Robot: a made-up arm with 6 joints. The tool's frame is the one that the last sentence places.
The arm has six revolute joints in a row. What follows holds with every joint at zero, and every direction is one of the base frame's.
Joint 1 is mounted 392 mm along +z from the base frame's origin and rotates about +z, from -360 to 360 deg.
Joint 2 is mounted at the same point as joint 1 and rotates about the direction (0, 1, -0.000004), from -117.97 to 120 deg.
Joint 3 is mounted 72 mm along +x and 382 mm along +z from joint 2 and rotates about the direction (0, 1, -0.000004), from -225 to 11 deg.
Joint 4 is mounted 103 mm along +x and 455 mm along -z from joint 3 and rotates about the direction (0, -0.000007, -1), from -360 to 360 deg.
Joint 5 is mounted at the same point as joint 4 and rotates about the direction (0, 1, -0.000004), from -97 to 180 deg.
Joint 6 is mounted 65 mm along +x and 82 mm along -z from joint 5 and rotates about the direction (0, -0.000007, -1), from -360 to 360 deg.
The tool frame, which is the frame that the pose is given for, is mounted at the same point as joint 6; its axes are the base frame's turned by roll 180, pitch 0 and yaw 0 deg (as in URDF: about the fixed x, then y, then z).
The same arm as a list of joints. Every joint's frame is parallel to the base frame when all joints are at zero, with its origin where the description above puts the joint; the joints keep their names.
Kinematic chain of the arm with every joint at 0, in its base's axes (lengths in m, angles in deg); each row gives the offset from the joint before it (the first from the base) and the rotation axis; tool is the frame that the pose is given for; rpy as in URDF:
joint 1: xyz 0 0 0.392 axis +z
joint 2: xyz 0 0 0 axis +y
joint 3: xyz 0.072 0 0.382 axis +y
joint 4: xyz 0.103 0 -0.455 axis -z
joint 5: xyz 0 0 0 axis +y
joint 6: xyz 0.065 0 -0.082 axis -z
tool: xyz 0 0 0 rpy 180 0 0
Joint limits (deg, base to tool): -360..360 -117.97..120 -225..11 -360..360 -97..180 -360..360

